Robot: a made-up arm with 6 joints.
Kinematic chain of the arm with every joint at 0, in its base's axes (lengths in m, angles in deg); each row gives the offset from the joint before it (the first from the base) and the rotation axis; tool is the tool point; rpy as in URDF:
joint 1: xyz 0 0 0.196 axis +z
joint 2: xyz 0 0 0 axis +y
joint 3: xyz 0.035 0 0.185 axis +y
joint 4: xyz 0.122 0 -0.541 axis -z
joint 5: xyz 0 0 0 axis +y
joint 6: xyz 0.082 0 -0.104 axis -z
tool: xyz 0 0 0 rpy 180 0 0
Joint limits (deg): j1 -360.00..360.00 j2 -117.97..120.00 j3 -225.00..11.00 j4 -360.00..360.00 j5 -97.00..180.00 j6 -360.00..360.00
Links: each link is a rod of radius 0.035 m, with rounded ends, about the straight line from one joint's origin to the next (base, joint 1, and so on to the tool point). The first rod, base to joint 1, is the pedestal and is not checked.
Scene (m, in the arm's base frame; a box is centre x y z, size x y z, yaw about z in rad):
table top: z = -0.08
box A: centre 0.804 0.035 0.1 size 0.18 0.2 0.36 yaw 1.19
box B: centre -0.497 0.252 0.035 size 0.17 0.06 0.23 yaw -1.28
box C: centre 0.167 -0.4 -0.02 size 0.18 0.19 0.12 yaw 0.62
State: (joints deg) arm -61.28 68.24 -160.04 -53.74 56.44 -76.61
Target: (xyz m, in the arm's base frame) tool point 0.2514 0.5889 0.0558
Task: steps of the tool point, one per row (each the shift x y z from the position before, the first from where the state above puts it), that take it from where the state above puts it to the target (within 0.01 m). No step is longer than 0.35 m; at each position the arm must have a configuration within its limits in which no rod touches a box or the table.
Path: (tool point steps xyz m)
1: 0.1615 0.1322 0.0686
2: 0.1153 0.1679 0.0655
3: 0.0613 0.1869 0.0619
4: 0.0059 0.1888 0.0577
5: -0.0456 0.1736 0.0530
6: -0.0882 0.1443 0.0480
7: -0.0145 0.1961 -0.2269
8: -0.1322 0.1324 -0.2273
9: -0.1905 0.0266 -0.1952

